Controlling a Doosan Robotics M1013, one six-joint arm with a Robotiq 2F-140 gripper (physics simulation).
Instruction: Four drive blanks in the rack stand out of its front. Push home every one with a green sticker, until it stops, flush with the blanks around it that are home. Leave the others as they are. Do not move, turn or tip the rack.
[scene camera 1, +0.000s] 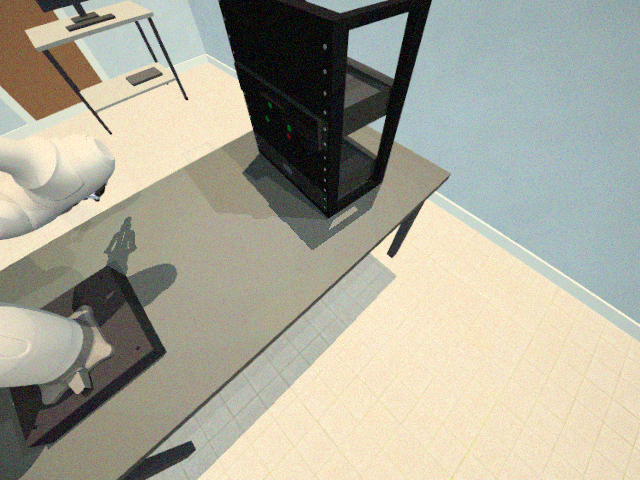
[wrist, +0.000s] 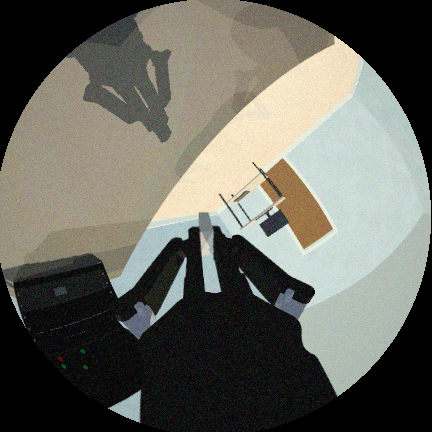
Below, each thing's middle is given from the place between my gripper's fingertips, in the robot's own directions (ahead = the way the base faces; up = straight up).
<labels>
Now: hand 650 mm short of the black rack (scene camera 1: 304, 95), 380 mm to the left of it and 130 mm below it.
</labels>
